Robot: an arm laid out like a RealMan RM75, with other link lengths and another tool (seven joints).
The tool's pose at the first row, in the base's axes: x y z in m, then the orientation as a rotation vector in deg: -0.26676, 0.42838, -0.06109, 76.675, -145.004, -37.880
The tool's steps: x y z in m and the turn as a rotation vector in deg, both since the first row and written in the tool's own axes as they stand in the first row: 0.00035, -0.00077, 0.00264, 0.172, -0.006, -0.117; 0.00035, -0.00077, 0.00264, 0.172, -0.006, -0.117; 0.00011, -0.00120, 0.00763, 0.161, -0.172, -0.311; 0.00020, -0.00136, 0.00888, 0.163, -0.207, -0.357; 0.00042, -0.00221, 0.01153, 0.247, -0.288, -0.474; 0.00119, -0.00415, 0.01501, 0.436, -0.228, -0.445
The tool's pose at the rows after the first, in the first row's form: -0.26739, 0.42849, -0.06379, 76.889, -145.064, -37.705; -0.26739, 0.42849, -0.06379, 76.889, -145.064, -37.705; -0.26882, 0.42993, -0.06837, 77.149, -145.088, -37.894; -0.26923, 0.43014, -0.06955, 77.212, -145.093, -37.929; -0.26973, 0.43032, -0.07229, 77.398, -145.152, -37.920; -0.27006, 0.42975, -0.07629, 77.421, -145.246, -37.641
